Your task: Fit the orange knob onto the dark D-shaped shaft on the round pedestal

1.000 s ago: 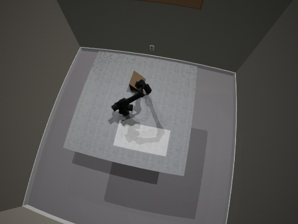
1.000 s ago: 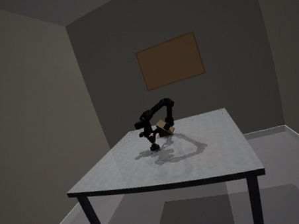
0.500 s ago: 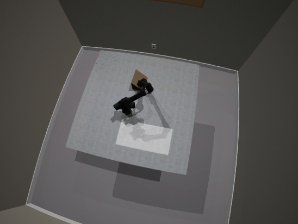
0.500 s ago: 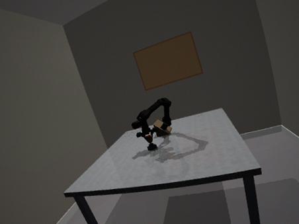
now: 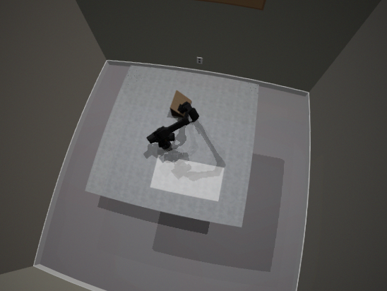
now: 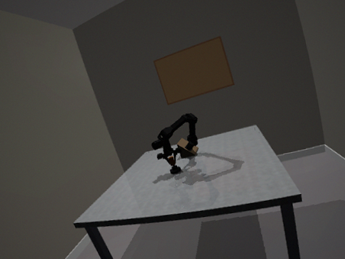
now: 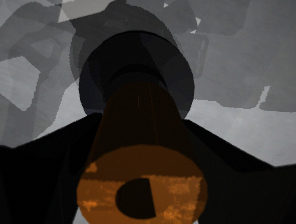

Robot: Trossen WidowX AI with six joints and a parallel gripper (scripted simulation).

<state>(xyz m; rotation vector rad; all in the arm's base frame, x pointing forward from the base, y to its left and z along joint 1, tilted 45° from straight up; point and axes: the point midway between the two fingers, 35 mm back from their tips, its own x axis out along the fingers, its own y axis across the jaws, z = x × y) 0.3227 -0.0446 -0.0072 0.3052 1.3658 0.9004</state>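
The round pedestal lies 4 cm below my gripper tip. Also, from my gripper tip: orange knob (2 cm above).
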